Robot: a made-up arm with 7 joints.
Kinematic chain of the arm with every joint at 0, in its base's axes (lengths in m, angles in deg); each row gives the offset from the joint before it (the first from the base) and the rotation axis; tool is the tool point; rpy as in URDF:
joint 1: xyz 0 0 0.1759 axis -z
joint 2: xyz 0 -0.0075 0.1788 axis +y
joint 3: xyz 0 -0.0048 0.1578 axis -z
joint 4: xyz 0 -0.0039 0.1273 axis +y
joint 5: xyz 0 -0.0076 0.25 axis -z
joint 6: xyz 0 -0.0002 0.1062 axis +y
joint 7: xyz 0 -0.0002 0.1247 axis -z
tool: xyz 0 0 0 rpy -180 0 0
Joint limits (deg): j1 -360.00..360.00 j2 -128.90..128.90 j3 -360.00..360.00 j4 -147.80..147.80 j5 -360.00..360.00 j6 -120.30..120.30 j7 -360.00..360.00
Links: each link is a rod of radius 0.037 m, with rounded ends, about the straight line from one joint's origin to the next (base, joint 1, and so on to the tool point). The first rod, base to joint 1, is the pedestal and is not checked.
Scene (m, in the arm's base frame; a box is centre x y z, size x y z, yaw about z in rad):
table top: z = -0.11
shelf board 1: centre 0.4 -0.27 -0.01 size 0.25 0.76 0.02 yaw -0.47
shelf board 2: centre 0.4 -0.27 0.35 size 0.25 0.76 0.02 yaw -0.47
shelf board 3: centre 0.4 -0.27 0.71 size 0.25 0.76 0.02 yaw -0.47
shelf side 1: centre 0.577 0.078 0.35 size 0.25 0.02 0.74 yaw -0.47
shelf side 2: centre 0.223 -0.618 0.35 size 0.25 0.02 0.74 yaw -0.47
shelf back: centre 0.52 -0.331 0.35 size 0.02 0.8 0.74 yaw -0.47
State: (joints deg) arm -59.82 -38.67 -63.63 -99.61 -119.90 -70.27 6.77
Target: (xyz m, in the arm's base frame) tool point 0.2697 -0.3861 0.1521
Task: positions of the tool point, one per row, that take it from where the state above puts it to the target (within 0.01 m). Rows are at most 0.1 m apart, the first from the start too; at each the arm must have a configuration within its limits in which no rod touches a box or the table.
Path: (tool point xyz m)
1: 0.1843 -0.3948 0.5199
2: 0.1215 -0.3629 0.5211
3: 0.0629 -0.3202 0.5222
4: 0.0741 -0.3480 0.4564
5: 0.0841 -0.3606 0.3812
6: 0.0899 -0.3550 0.3014
7: 0.0881 -0.3302 0.2228
8: 0.0761 -0.2877 0.1521
9: 0.1312 -0.3304 0.1456
10: 0.1978 -0.3638 0.1461
11: 0.2697 -0.3861 0.1521

